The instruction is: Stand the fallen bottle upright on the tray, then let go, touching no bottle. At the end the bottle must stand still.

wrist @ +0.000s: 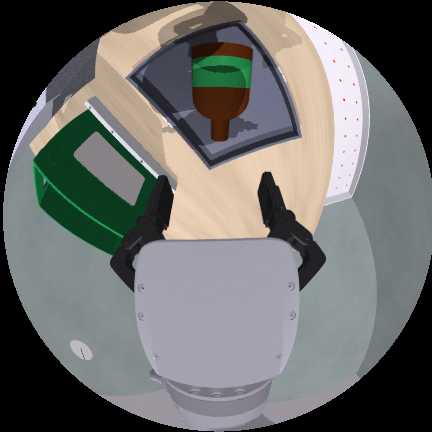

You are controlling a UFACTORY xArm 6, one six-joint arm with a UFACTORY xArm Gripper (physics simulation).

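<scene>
The brown bottle with a green band lies on its side on the dark grey tray in the upper middle of the wrist view. Its neck points down the view, toward my gripper, and its wide base is at the top. My gripper is open, with nothing between its fingers. The fingertips are apart from the bottle and lie below the tray's near corner in the view. The underside of the bottle is hidden.
A green crate stands at the left, beside a light metal rail that runs between it and the tray. A white dotted panel is at the right. The wooden table top lies below the fingers. A shadow falls across the tray's far side.
</scene>
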